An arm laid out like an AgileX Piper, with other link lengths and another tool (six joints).
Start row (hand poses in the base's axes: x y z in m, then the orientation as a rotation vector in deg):
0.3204 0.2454 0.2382 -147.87 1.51 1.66
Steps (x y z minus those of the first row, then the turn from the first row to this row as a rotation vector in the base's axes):
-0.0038 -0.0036 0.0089 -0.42 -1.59 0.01
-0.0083 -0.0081 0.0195 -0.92 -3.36 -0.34
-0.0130 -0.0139 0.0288 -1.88 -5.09 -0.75
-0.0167 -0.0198 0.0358 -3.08 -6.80 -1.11
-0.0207 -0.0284 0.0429 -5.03 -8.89 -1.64
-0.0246 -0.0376 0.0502 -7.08 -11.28 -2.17
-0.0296 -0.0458 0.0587 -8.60 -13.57 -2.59
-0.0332 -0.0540 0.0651 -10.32 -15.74 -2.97
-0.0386 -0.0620 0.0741 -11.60 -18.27 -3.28
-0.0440 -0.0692 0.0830 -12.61 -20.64 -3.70
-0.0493 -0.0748 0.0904 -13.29 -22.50 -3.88
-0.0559 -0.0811 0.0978 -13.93 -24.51 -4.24
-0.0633 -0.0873 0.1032 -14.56 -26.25 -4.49
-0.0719 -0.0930 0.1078 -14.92 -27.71 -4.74
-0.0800 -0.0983 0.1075 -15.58 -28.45 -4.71
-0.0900 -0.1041 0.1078 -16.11 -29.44 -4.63
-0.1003 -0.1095 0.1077 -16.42 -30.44 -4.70
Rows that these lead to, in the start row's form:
0.3166 0.2418 0.2471 -148.29 0.91 -0.39
0.3121 0.2373 0.2577 -148.75 0.72 -2.83
0.3074 0.2315 0.2670 -149.65 0.62 -5.25
0.3037 0.2256 0.2740 -150.75 0.46 -7.66
0.2997 0.2170 0.2811 -152.53 0.40 -10.71
0.2958 0.2078 0.2884 -154.33 0.22 -14.21
0.2908 0.1996 0.2969 -155.55 -0.08 -17.54
0.2872 0.1914 0.3033 -156.93 -0.38 -20.75
0.2818 0.1834 0.3123 -157.76 -0.94 -24.42
0.2764 0.1762 0.3212 -158.27 -1.29 -27.90
0.2711 0.1706 0.3286 -158.53 -1.76 -30.58
0.2645 0.1643 0.3360 -158.66 -2.06 -33.53
0.2571 0.1581 0.3414 -158.81 -2.40 -36.08
0.2485 0.1524 0.3460 -158.74 -2.64 -38.22
0.2404 0.1471 0.3457 -159.17 -2.97 -39.33
0.2304 0.1413 0.3460 -159.39 -3.47 -40.74
0.2201 0.1359 0.3459 -159.38 -3.77 -42.18

